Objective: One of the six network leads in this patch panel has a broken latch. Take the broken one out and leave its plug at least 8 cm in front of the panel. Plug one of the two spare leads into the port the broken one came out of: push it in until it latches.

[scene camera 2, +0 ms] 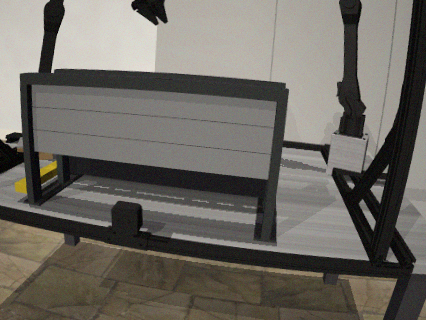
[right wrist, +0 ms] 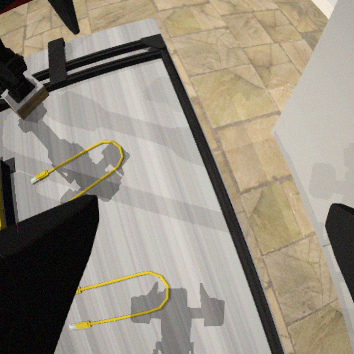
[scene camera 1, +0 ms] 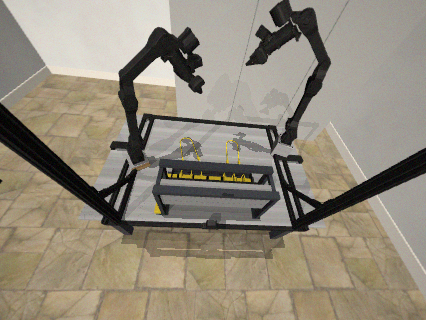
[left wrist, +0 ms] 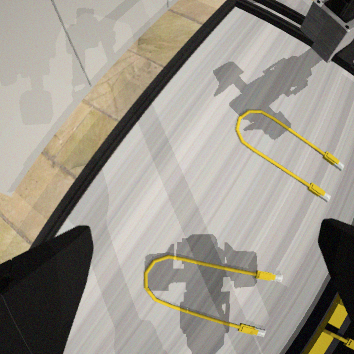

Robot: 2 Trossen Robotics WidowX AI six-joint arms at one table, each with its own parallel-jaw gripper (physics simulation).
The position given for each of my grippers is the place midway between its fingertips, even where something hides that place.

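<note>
My right gripper [scene camera 1: 247, 61] is open and holds nothing, and the right wrist view has the right gripper [right wrist: 219, 212] too. My left gripper [left wrist: 209, 236] is also open, and my left gripper holds nothing.
</note>
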